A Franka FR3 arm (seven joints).
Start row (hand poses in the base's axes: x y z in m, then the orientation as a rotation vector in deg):
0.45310, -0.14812, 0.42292, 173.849, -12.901, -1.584
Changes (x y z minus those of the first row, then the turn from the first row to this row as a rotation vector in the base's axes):
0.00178, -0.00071, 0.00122, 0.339, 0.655, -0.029
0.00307, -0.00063, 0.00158, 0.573, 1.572, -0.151
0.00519, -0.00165, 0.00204, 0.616, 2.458, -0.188
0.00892, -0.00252, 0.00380, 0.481, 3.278, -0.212
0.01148, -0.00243, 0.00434, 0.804, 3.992, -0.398
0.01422, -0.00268, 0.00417, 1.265, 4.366, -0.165
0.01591, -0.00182, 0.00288, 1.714, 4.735, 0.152
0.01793, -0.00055, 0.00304, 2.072, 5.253, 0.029
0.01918, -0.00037, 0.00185, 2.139, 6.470, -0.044
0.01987, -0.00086, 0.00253, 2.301, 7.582, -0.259
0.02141, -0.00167, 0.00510, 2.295, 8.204, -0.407
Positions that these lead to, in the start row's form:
0.45488, -0.14883, 0.42414, 174.127, -12.911, -2.622
0.45617, -0.14875, 0.42450, 174.257, -13.034, -4.054
0.45829, -0.14977, 0.42496, 174.200, -13.020, -5.408
0.46202, -0.15064, 0.42672, 173.966, -12.980, -6.634
0.46458, -0.15055, 0.42726, 174.173, -13.221, -7.780
0.46732, -0.15080, 0.42709, 174.604, -12.859, -8.402
0.46901, -0.14994, 0.42580, 175.029, -12.368, -9.010
0.47103, -0.14867, 0.42596, 175.293, -12.530, -9.868
0.47228, -0.14849, 0.42477, 175.157, -12.539, -11.739
0.47297, -0.14898, 0.42545, 175.099, -12.779, -13.477
0.47451, -0.14979, 0.42802, 174.962, -12.950, -14.434

